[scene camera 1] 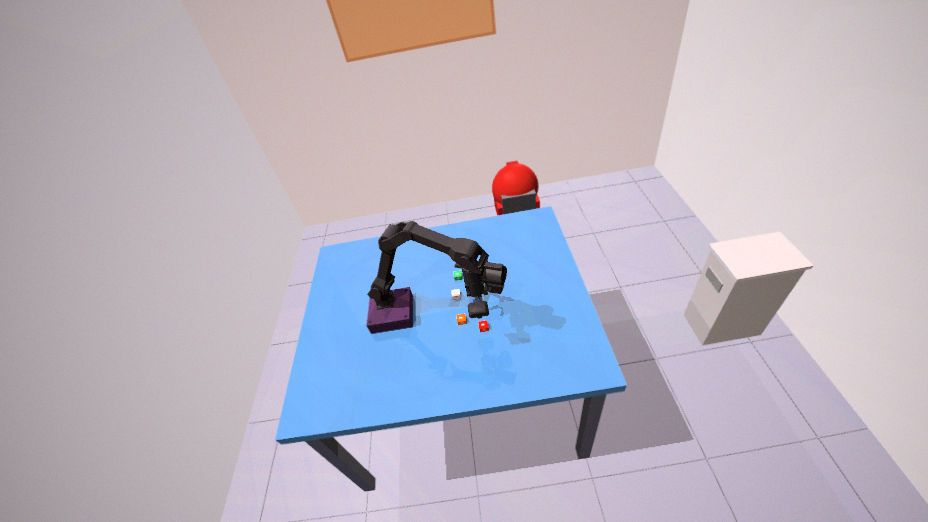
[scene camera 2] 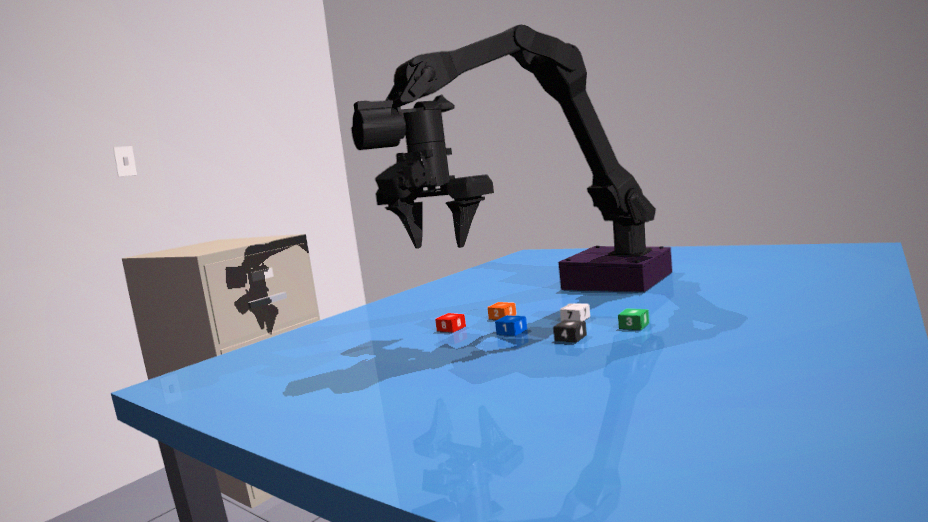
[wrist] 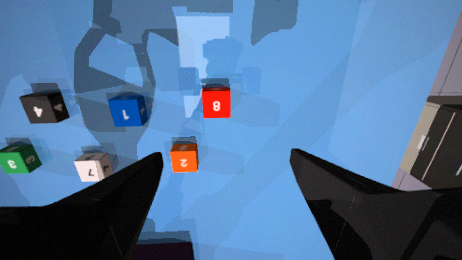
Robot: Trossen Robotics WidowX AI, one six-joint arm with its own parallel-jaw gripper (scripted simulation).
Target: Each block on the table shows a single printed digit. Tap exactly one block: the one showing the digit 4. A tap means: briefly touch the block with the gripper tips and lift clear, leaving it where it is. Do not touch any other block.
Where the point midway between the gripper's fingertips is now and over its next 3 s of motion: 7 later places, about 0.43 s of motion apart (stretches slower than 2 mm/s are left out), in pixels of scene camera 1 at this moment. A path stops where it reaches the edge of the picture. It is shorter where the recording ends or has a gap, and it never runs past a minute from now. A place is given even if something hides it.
The gripper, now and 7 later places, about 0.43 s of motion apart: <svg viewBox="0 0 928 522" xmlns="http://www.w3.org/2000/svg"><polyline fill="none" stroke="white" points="478,308 477,308 460,301 456,300 455,291 451,275 464,268 470,264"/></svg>
